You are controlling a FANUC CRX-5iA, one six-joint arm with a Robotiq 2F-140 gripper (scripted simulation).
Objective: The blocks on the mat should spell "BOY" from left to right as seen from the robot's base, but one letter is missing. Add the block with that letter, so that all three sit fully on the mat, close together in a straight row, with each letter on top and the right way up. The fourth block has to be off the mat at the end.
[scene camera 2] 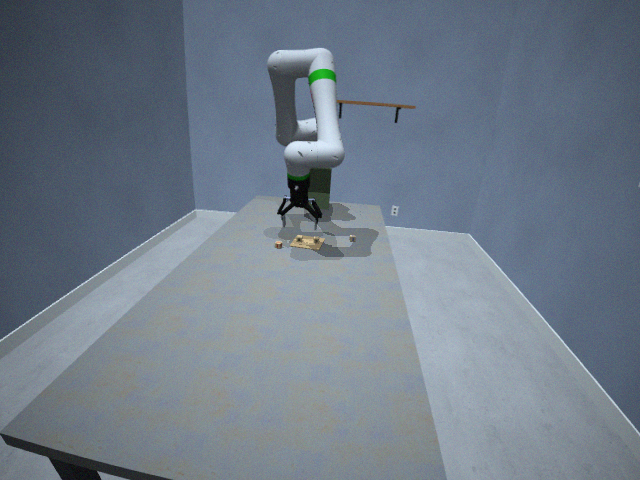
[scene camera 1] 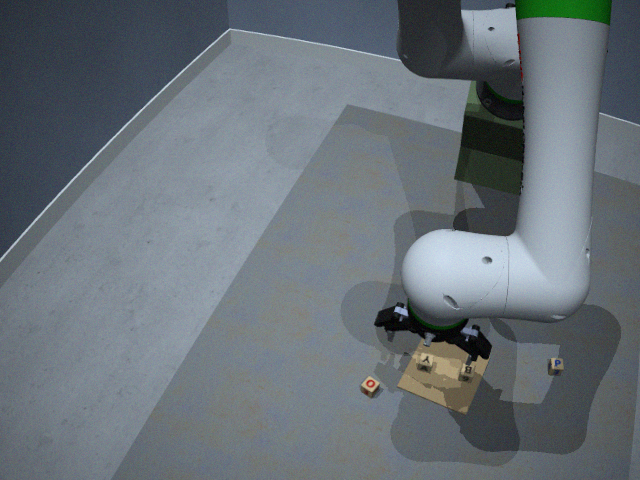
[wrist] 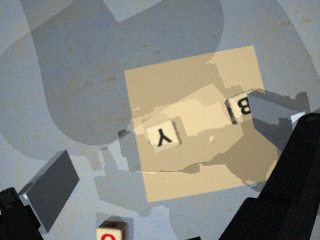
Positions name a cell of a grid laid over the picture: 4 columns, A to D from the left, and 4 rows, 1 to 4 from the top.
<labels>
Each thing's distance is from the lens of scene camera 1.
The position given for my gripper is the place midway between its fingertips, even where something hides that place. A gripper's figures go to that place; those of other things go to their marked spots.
my gripper (scene camera 1: C3): 1.08 m
mat (scene camera 1: C4): 1.12 m
</labels>
